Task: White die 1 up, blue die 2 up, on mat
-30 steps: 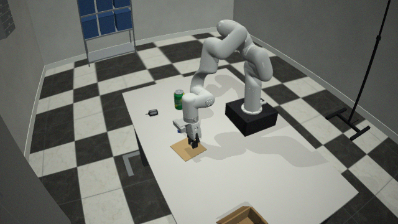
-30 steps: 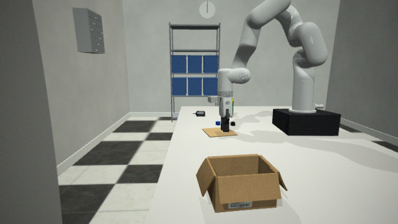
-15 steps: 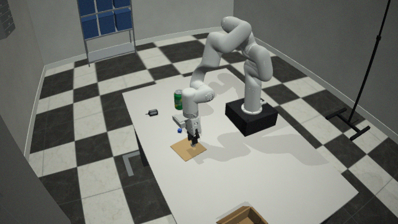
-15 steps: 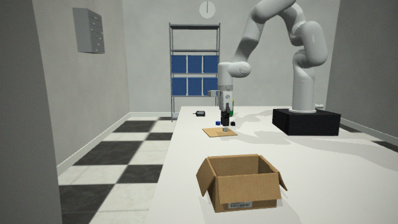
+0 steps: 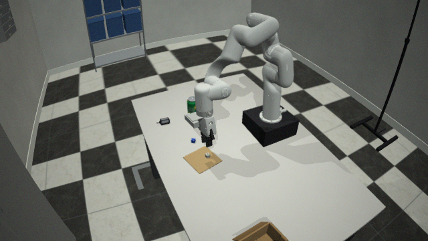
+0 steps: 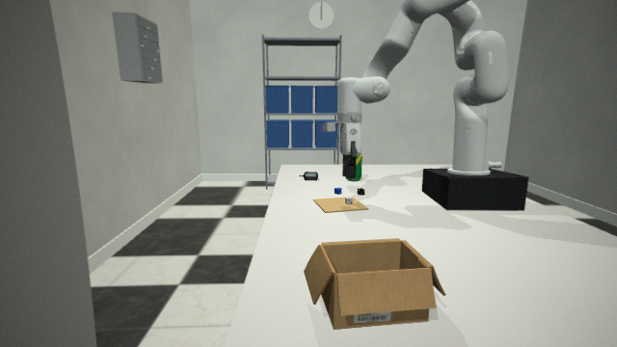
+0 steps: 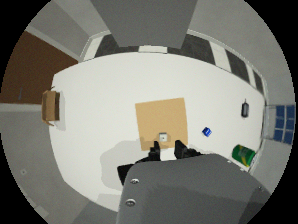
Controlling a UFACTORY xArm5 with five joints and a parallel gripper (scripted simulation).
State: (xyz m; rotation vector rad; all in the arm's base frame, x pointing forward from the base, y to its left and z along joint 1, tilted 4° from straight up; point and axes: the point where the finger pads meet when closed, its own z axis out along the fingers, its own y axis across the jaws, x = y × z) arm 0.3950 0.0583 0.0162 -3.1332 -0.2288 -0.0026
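Now: the blue die 14 cm to the right of my hand, 10 cm below it and 3 cm ahead of it. Also, from my hand: tan mat: 11 cm below, 3 cm ahead; black die: 13 cm to the right, 10 cm below, 6 cm behind; white die: 10 cm below.
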